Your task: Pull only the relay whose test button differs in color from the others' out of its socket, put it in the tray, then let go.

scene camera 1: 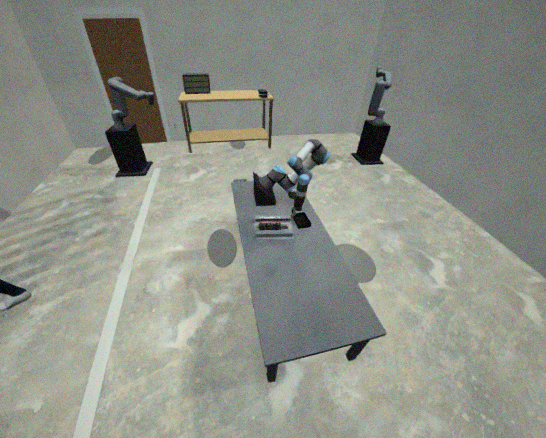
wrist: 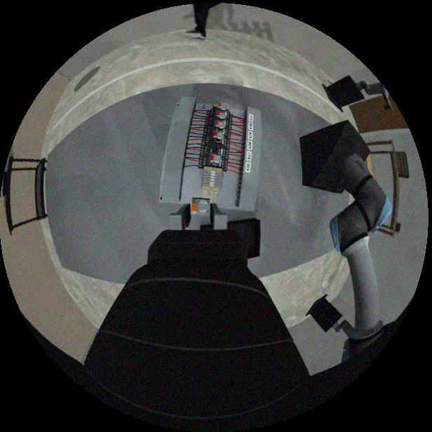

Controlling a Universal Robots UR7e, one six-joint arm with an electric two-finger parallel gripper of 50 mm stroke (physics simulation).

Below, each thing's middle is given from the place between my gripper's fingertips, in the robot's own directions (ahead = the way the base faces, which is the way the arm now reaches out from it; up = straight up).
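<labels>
I see that the panel (wrist: 191,182) is 16 cm below my hand, while it also sits 15 cm to the right of my hand and 3 cm behind it.
</labels>
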